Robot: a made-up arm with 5 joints.
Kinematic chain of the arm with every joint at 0, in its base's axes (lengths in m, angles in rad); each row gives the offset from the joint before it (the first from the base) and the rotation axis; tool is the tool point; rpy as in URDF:
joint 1: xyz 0.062 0 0.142 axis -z
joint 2: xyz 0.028 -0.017 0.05 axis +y
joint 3: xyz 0.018 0 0.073 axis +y
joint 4: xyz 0.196 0 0.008 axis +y
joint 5: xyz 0.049 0.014 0 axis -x
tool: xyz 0 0 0 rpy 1.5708 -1.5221 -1.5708
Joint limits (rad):
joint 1: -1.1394..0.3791
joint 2: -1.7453..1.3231
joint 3: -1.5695..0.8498
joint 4: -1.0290..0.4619
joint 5: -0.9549..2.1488
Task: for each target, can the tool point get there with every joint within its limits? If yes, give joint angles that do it. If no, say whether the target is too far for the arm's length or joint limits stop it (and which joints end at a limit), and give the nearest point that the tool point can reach.
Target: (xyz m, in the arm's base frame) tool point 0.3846 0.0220 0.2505
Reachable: yes | joints -0.0775 0.5390 -0.5926 0.3316 0.0058
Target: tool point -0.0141 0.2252 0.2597
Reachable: no: joint limits stop it (at a limit: joint 1, joint 3, joint 4) | nearest point 0.1532 0.1909 0.2779 | short by 0.172 m
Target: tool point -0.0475 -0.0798 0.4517
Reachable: yes | joints -0.6075 -1.3312 -0.5804 -0.1663 0.1321
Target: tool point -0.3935 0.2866 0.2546
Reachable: no: too far | nearest point -0.2088 0.1047 0.2278 | short by 0.261 m
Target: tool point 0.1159 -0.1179 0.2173
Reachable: no: joint limits stop it (at a limit: joint 1, joint 3, joint 4) | nearest point 0.2626 -0.0831 0.2648 | short by 0.158 m
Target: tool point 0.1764 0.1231 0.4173
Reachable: yes | joints -0.8399 -0.8132 0.1935 -0.3975 0.6428
